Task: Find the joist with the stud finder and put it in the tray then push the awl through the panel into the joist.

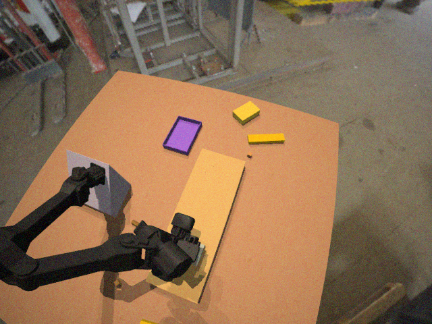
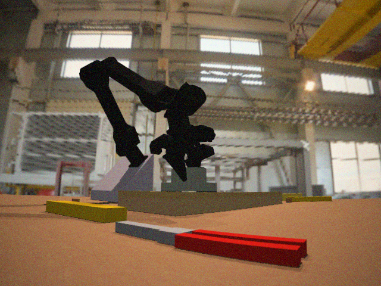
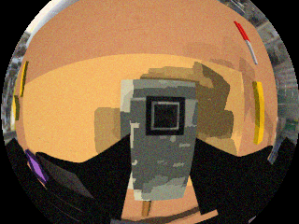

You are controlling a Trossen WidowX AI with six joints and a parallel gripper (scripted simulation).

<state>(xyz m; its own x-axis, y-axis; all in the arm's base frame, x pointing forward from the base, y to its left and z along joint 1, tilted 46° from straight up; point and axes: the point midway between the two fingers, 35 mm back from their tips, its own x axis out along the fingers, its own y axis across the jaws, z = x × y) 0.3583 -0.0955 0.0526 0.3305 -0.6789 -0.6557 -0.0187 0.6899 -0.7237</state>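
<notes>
Right now my gripper tip is 43 cm to the right of the purple tray, 21 cm past it and 5 cm above it. Round my gripper tip: stud finder (2 cm above, 1 cm ahead); yellow block (64 cm to the left, 5 cm below, 2 cm ahead); awl (16 cm behind, 6 cm below, 1 cm to the left).
</notes>
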